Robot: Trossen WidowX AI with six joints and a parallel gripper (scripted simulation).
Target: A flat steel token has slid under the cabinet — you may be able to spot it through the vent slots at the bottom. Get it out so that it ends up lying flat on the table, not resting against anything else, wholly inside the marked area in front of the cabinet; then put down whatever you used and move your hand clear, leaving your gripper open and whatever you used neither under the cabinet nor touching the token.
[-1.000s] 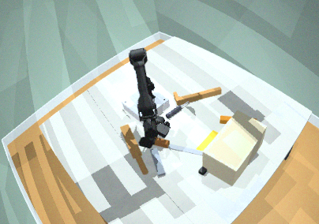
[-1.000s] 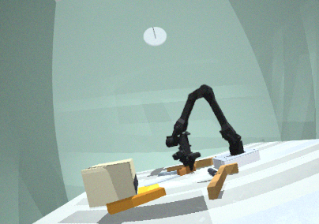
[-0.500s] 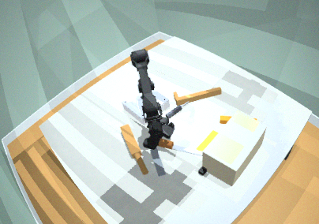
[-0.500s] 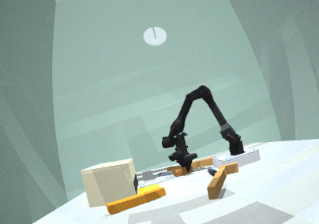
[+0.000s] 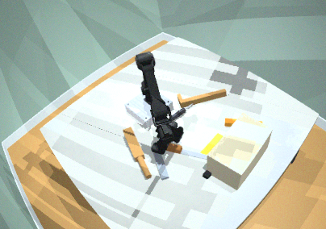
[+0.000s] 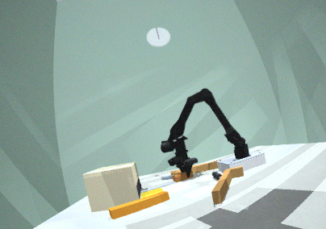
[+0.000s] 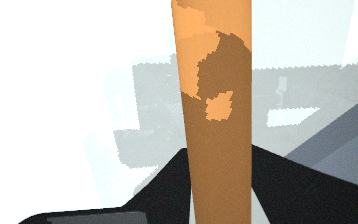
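My gripper tip is 90 mm to the left of the grey flat bar and 70 mm short of it. Round my gripper tip: orange paddle: 140 mm to the right, 50 mm behind, 10 mm above; then orange bar: 390 mm to the left, 180 mm ahead, 10 mm above.
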